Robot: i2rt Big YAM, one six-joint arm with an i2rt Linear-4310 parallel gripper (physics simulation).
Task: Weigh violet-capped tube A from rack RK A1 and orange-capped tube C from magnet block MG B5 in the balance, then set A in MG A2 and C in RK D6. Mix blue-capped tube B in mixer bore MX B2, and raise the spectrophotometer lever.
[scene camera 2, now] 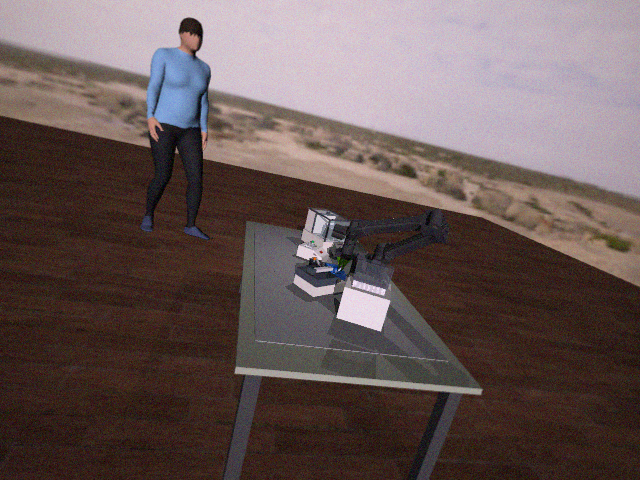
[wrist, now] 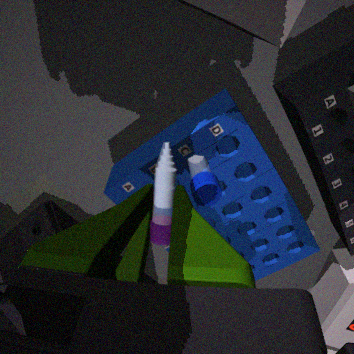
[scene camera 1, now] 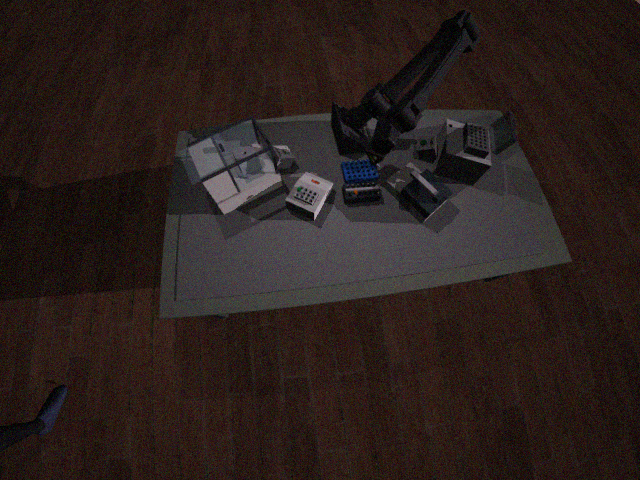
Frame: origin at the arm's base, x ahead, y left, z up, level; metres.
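Seen in the pictures: gripper, fingertip midpoint: (scene camera 2: 340,270) (wrist: 165,194) (scene camera 1: 373,163); arm's base at its link origin: (scene camera 1: 351,122).
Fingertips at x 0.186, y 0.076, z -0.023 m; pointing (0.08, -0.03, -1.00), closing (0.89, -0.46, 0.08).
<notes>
Offsets run from my fingertips to a thing's top centre. "*": to the spot under its first point.
My gripper (wrist: 165,194) (scene camera 2: 341,261) is shut on violet-capped tube A @(0.003 m ahead, 0.006 m left, 0.021 m up) (wrist: 164,192), whose white tip points away from the palm. It is above the blue rack @(0.016 m ahead, 0.049 m right, 0.014 m down) (wrist: 252,147) (scene camera 1: 360,181) (scene camera 2: 338,272). Blue-capped tube B @(0.019 m ahead, 0.001 m right, 0.011 m up) (wrist: 206,189) stands in the rack near label C. The black magnet block @(0.112 m ahead, 0.050 m right, 0.003 m up) (wrist: 320,145) (scene camera 1: 364,198) is beside the rack; an orange cap @(0.130 m ahead, 0.076 m right, 0.012 m up) (scene camera 1: 355,192) shows there in scene camera 1. The glass-walled balance @(* 0.160 m ahead, 0.486 m right, 0.011 m up) (scene camera 1: 237,198) (scene camera 2: 314,237) stands at the left in scene camera 1. The mixer and spectrophotometer cannot be told apart surely.
A white device with dark bores @(0.128 m ahead, 0.235 m right, 0.025 m up) (scene camera 1: 315,198) stands between balance and rack. A dark-topped device with a light bar @(0.104 m ahead, 0.160 m left, 0.057 m up) (scene camera 1: 423,183) (scene camera 2: 313,281) stands on the rack's other side. A box with a gridded block @(0.074 m back, 0.320 m left, 0.126 m up) (scene camera 1: 465,160) (scene camera 2: 363,307) stands farther right in scene camera 1. A person (scene camera 2: 179,118) stands beyond the table.
</notes>
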